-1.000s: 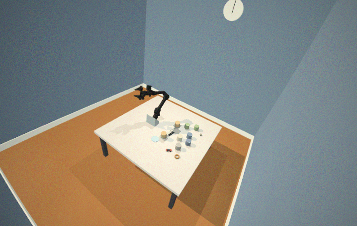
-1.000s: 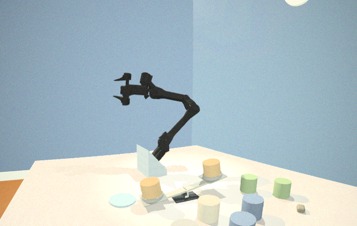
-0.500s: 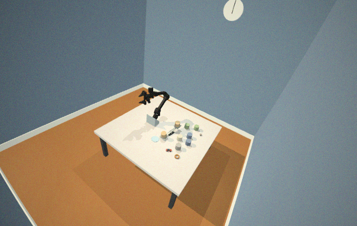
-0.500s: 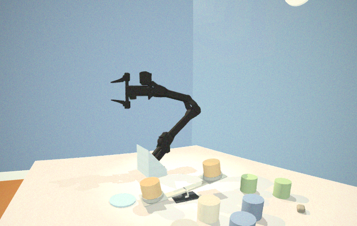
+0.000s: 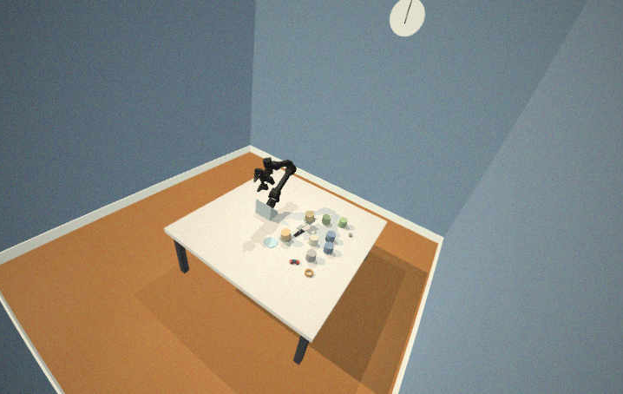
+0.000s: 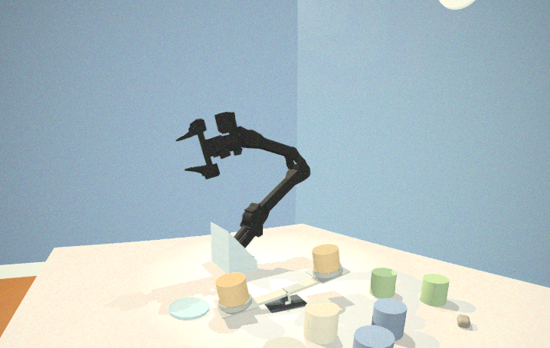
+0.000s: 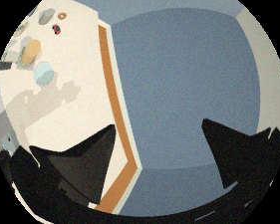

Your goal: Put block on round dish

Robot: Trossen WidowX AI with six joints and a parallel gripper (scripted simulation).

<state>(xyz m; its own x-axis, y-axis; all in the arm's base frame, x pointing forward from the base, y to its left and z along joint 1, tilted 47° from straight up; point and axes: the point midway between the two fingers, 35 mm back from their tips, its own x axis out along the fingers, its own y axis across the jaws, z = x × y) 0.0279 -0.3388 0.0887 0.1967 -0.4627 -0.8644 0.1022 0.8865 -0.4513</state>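
The orange cup is 320 mm below my gripper tip, 260 mm ahead of it and 40 mm to the left of it. Round my gripper tip: round light-blue dish (380 mm below, 200 mm ahead, 40 mm to the right); then teal block (340 mm below, 270 mm ahead, 60 mm to the left); then red toy car (450 mm ahead, 370 mm below, 70 mm to the right).
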